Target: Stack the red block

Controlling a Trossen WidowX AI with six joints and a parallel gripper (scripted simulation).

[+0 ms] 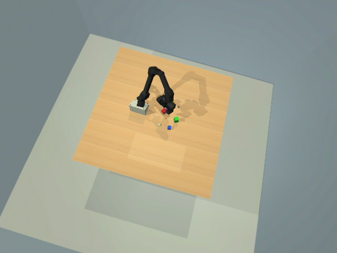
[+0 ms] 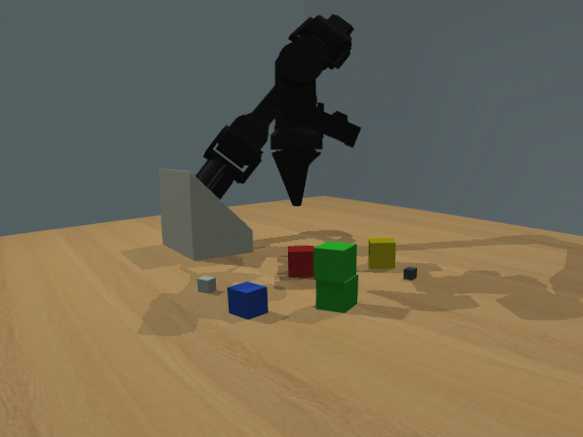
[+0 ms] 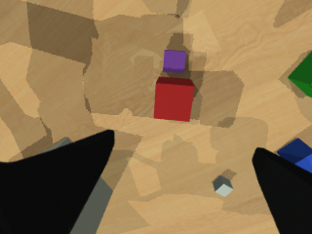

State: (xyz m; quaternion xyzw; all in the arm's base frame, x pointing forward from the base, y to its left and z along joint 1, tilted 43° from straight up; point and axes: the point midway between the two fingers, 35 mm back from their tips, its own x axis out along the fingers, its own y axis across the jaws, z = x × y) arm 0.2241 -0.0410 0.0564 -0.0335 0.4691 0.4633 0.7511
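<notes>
Now: gripper tip 9 cm above the red block and 1 cm to the right of it. Also, from my gripper tip: yellow block (12 cm to the left, 8 cm below, 6 cm ahead); then green block (13 cm ahead, 7 cm to the right, 5 cm below); then small purple cube (9 cm below, 4 cm to the left, 2 cm ahead).
</notes>
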